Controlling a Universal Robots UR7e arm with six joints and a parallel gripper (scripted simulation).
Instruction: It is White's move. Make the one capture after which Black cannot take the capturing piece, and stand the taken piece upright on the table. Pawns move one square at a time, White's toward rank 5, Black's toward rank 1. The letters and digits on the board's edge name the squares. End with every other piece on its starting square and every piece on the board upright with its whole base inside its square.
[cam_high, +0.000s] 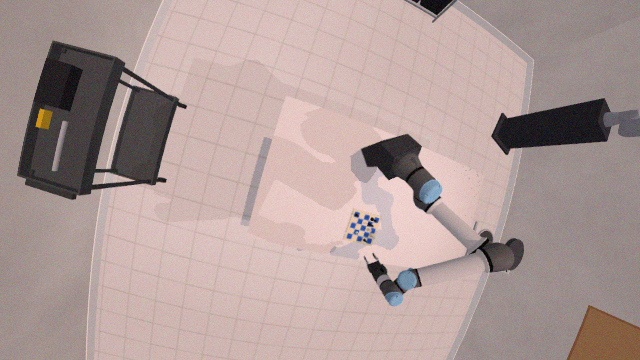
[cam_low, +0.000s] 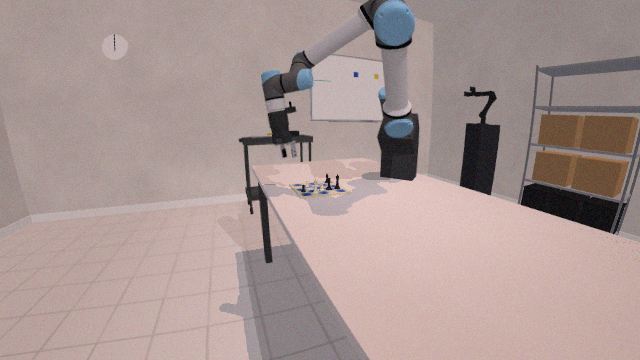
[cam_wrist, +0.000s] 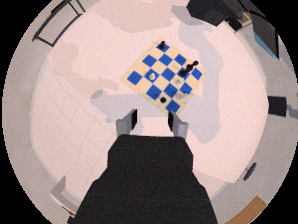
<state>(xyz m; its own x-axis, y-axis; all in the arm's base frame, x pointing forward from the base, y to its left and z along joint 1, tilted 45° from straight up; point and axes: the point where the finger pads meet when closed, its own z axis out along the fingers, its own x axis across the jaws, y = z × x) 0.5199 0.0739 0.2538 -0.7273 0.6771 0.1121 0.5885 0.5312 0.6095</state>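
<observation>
Right now my hand is 150 mm above the black pawn and 60 mm past it. Round my hand: blue-and-cream chessboard (170 mm below, 120 mm behind, 60 mm to the right).
</observation>
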